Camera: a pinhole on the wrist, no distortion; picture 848 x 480 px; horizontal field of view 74.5 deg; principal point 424.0 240.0 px. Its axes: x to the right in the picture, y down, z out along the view. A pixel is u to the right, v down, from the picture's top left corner.
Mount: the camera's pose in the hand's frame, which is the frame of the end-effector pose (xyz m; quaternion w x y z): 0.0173 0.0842 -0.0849 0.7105 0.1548 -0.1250 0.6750
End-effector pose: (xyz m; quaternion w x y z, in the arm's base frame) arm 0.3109 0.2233 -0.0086 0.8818 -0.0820 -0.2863 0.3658
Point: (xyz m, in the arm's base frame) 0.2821 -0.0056 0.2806
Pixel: 209.9 323.3
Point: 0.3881 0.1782 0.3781
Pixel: 269.5 43.2
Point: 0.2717 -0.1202 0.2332
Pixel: 120.4 450.9
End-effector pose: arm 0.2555 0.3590 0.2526 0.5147 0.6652 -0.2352 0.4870
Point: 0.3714 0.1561 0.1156
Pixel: 361.3 458.7
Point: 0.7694 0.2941 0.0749
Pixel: 35.5 208.8
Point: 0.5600 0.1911 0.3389
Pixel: 339.4 51.7
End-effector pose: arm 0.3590 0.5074 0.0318 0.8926 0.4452 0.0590 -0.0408
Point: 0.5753 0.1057 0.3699
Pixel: 632.8 120.9
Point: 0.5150 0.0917 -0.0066
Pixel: 258.6 83.1
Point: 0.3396 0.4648 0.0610
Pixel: 310.4 391.9
